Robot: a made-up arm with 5 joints. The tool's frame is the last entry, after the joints.
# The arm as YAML. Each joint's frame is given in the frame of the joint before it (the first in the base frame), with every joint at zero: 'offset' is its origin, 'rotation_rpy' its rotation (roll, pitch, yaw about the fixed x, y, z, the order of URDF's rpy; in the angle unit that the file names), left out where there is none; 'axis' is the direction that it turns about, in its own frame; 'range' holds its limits. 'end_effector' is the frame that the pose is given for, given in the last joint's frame.
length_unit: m
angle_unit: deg
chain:
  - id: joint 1
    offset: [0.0, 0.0, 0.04]
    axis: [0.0, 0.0, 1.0]
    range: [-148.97, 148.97]
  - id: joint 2
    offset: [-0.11, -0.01, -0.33]
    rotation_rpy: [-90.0, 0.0, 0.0]
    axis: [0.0, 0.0, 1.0]
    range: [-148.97, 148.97]
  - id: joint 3
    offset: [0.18, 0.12, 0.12]
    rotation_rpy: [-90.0, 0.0, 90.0]
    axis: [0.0, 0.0, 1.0]
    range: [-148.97, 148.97]
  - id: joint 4
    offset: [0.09, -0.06, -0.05]
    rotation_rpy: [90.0, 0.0, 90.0]
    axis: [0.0, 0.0, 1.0]
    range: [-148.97, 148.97]
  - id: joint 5
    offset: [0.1, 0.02, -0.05]
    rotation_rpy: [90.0, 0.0, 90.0]
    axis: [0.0, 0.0, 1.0]
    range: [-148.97, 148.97]
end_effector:
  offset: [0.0, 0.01, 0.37]
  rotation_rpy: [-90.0, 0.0, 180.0]
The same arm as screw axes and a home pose.
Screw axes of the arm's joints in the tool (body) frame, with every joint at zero. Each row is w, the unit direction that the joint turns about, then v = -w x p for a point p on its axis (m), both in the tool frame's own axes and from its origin. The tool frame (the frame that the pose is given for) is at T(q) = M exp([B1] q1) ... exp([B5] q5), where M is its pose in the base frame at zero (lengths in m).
B1 = (0, 0, 1, 0.3, 0.1, 0)
B2 = (0, 1, 0, -0.17, 0, -0.21)
B3 = (-1, 0, 0, 0, -0.05, 0.41)
B4 = (0, 0, -1, -0.47, 0.02, 0)
B5 = (0, -1, 0, 0.01, 0, 0)
M: xyz 0.1 -0.3 -0.46 (m) rpy 0 0 0 (deg, as in URDF)
Joint limits (deg, base to tool): -148.97..148.97 -148.97..148.97 -148.97..148.97 -148.97..148.97 -148.97..148.97

